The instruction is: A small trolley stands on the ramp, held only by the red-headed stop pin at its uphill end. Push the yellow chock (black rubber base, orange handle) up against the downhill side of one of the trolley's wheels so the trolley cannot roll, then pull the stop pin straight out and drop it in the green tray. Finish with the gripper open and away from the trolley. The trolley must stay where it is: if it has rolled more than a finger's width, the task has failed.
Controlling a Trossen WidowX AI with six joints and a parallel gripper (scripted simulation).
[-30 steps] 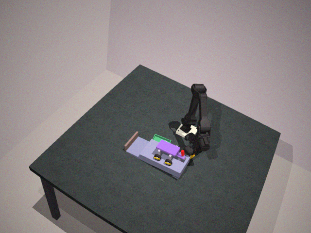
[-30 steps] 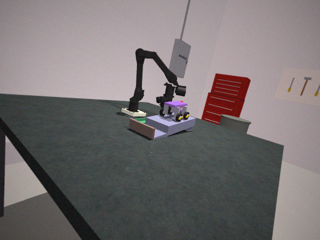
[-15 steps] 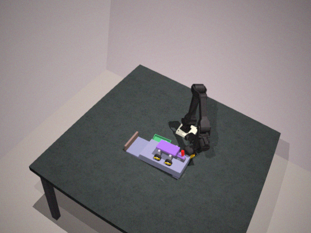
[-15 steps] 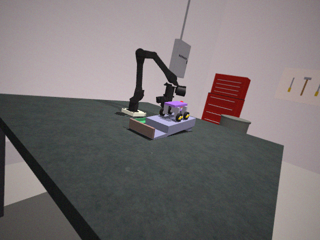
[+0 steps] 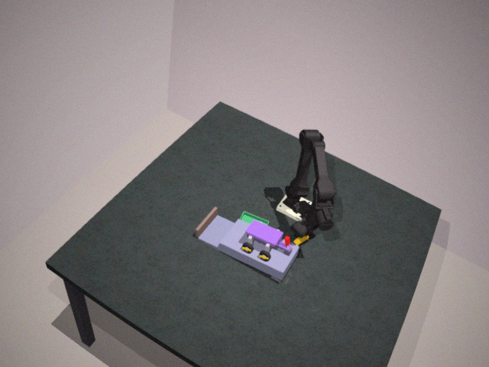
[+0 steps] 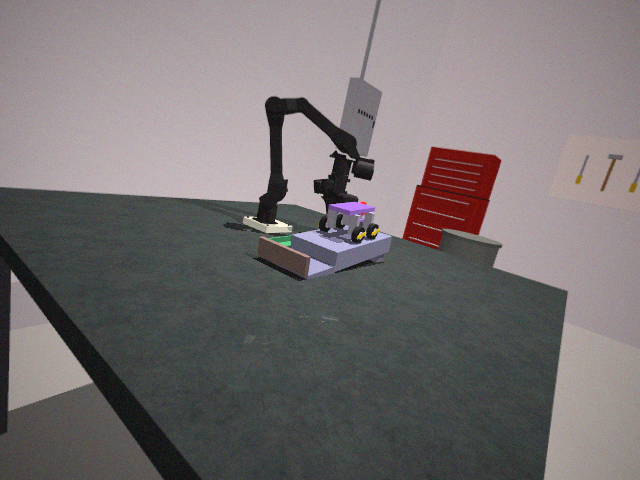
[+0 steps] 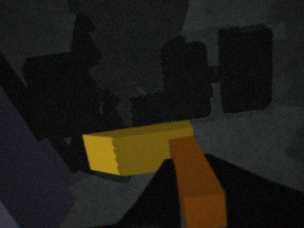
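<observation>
Now: gripper tip 180 mm short of the trolley, 100 mm to the left of it and 40 mm below it. The rest, counted from my gripper tip: yellow chock (20 mm ahead, 10 mm to the right, 10 mm below); then red-headed stop pin (140 mm ahead, 10 mm to the right, 50 mm above); then lavender ramp (180 mm ahead, 110 mm to the right, 30 mm below).
</observation>
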